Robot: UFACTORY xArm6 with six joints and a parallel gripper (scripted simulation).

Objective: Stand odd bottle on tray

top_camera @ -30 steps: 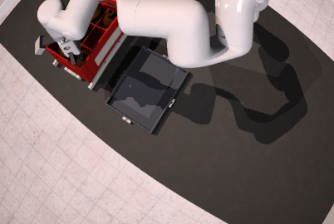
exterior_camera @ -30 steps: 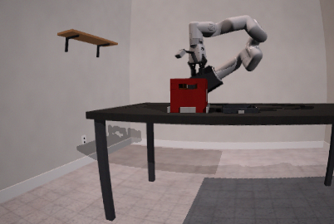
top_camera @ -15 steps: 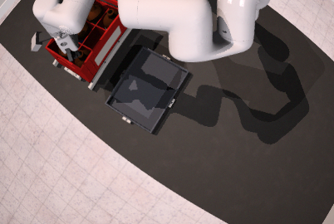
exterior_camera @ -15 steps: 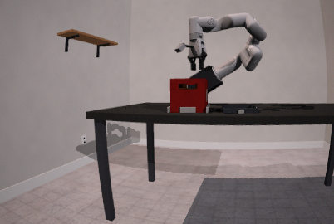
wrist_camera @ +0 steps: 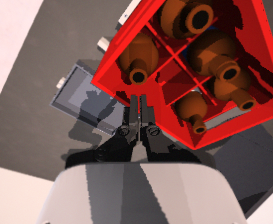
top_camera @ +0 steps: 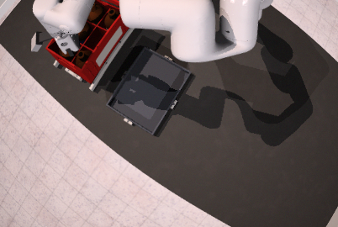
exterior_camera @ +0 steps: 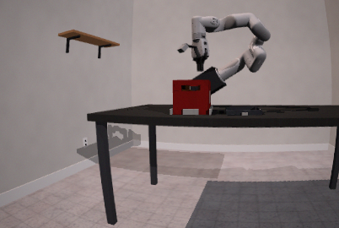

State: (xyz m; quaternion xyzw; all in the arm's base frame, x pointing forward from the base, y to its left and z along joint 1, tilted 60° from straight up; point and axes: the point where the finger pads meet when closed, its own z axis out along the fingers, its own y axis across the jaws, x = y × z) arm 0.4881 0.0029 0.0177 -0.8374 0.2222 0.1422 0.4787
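Right now my hand is 160 mm above the red crate, 70 mm to the left of it and 70 mm past it. Also, from my hand: dark flat tray (230 mm below, 210 mm to the left, 100 mm behind).
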